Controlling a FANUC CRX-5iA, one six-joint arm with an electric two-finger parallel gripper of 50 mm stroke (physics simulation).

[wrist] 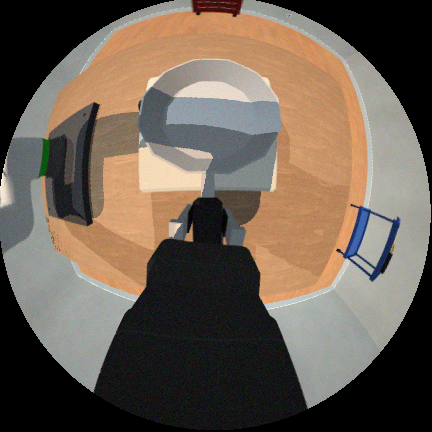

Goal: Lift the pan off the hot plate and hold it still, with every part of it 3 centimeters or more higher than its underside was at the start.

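A light grey, many-sided pan (pixel 210 115) is upright over the square cream hot plate (pixel 160 177) in the upper middle of the wrist view. Its black handle points down the view to my gripper. My gripper (pixel 207 214) is shut on the black pan handle, with one finger pressed on each side of it. The pan covers most of the hot plate. The contact between the pan's underside and the plate is hidden, so I cannot tell if there is a gap. The far end of the handle is hidden by the black gripper body.
The wooden table (pixel 320 150) lies under everything. At the left, the robot's base plate (pixel 75 170) stands on it beside a grey arm part (pixel 22 165). Beyond the right edge is a blue cart (pixel 358 232). A dark red object (pixel 217 6) is at the top edge.
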